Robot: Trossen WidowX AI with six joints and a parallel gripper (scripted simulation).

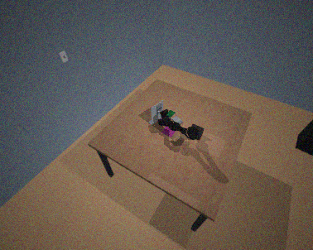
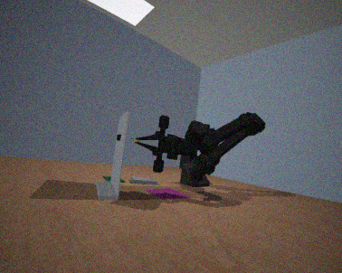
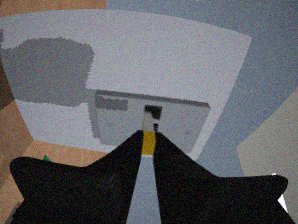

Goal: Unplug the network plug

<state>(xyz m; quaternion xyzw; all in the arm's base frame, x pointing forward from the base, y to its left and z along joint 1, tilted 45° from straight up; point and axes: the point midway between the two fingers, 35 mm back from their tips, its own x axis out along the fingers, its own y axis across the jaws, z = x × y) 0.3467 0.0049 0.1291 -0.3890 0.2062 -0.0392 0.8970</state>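
The marked square lies 170 mm below my gripper tip, 140 mm behind it and 30 mm to the left of it. The rest, counted from my gripper tip: flat grey slab (160 mm below, 140 mm to the right, 130 mm behind); upright grey panel (60 mm below, 50 mm ahead, 20 mm to the right); yellow network plug (right at my gripper tip).
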